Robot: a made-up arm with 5 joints.
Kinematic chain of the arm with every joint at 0, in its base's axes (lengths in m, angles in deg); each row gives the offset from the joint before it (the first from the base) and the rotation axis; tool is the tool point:
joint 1: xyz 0 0 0.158 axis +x
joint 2: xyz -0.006 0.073 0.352 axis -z
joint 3: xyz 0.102 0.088 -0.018 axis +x
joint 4: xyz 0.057 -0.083 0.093 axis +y
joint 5: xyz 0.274 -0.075 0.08 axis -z
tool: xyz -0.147 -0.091 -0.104
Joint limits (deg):
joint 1: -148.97..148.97
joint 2: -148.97..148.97
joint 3: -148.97..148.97
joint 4: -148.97..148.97
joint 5: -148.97..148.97
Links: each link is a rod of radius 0.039 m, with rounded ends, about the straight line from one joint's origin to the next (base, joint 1, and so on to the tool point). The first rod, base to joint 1, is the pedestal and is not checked.
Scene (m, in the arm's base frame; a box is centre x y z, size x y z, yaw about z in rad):
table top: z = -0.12
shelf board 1: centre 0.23 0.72 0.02 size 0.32 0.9 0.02 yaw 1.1
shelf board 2: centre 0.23 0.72 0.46 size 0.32 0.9 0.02 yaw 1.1
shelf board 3: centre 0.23 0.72 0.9 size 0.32 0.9 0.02 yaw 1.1
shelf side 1: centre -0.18 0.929 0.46 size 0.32 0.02 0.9 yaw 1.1
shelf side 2: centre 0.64 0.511 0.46 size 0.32 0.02 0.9 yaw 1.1
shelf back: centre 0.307 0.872 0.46 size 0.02 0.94 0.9 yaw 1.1
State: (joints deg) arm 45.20 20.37 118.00 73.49 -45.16
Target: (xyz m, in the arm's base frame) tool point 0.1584 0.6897 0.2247
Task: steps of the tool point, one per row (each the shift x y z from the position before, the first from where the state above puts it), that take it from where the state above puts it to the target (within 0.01 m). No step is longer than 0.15 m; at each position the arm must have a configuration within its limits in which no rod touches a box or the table.
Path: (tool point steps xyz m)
1: -0.0224 0.0779 -0.0678
2: -0.0208 0.0505 -0.0831
3: -0.0185 0.0221 -0.0883
4: -0.0125 0.1421 -0.0030
5: -0.0342 0.1287 -0.0056
6: -0.0440 0.1051 -0.0076

